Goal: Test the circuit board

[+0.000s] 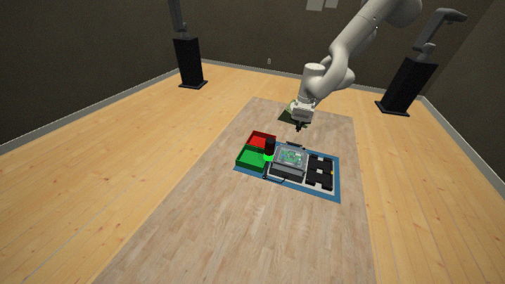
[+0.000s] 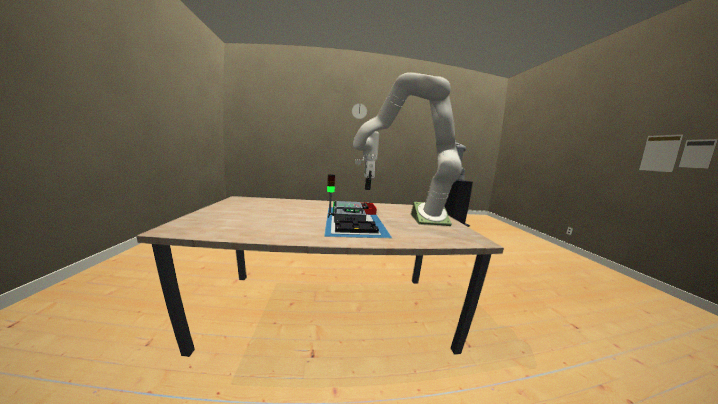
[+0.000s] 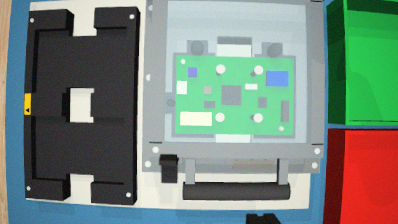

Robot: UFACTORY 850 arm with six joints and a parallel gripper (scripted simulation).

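Right now my hand is 12 cm above the small black part, 5 cm to the right of it and 3 cm short of it. Round my hand: tester lid 12 cm below, 9 cm ahead, 1 cm to the right; then green circuit board 14 cm below, 8 cm ahead, 1 cm to the right; then red bin 20 cm to the right, 19 cm below, 5 cm behind.
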